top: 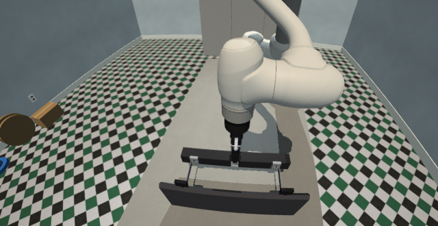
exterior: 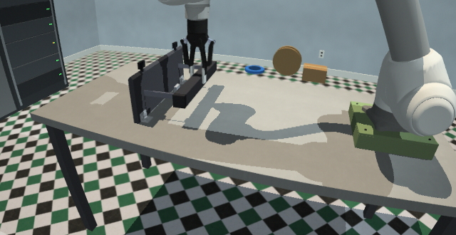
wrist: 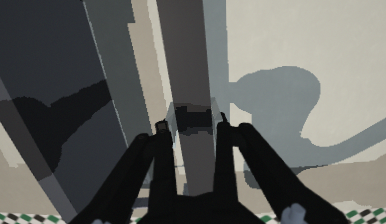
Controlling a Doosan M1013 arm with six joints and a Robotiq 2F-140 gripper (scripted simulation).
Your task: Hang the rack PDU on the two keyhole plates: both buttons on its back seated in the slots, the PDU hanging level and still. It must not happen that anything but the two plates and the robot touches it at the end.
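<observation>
Right now my hand is 2 cm short of the rack PDU and 2 cm above it. The rest, counted from my hand: dark upright panel 16 cm ahead, 1 cm to the right, 4 cm below.
</observation>
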